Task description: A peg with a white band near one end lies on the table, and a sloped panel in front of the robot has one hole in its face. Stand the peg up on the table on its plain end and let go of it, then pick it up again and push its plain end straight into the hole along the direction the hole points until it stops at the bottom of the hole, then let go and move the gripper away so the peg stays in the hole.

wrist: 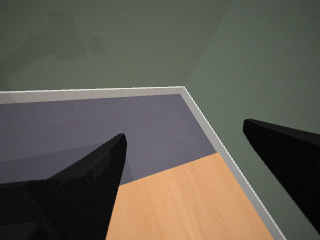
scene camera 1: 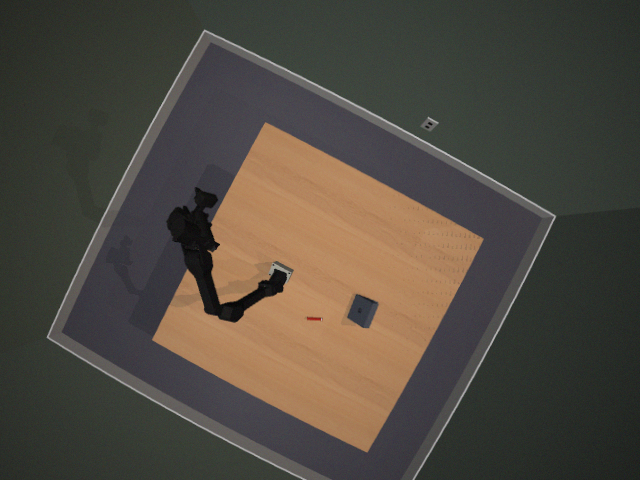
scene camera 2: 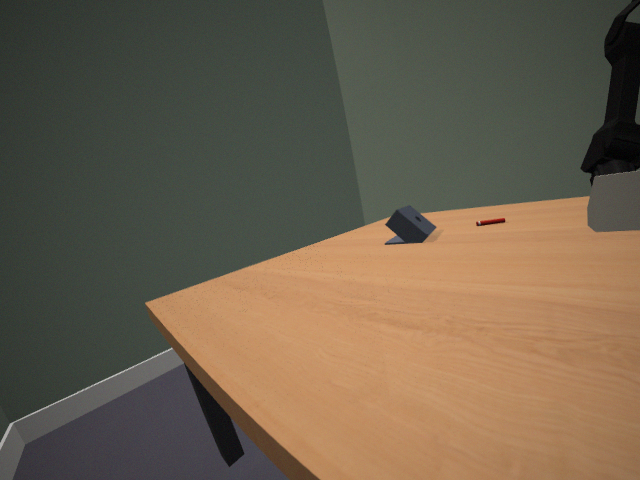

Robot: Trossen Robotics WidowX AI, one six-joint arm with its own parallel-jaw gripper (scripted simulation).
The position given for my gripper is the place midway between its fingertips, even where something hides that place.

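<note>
Scene camera 1 shows my gripper (scene camera 1: 190, 197), which is open and holds nothing. In the wrist view I see my gripper (wrist: 183, 131) too, and scene camera 2 gives me a dark sloped panel (scene camera 2: 404, 224).
</note>
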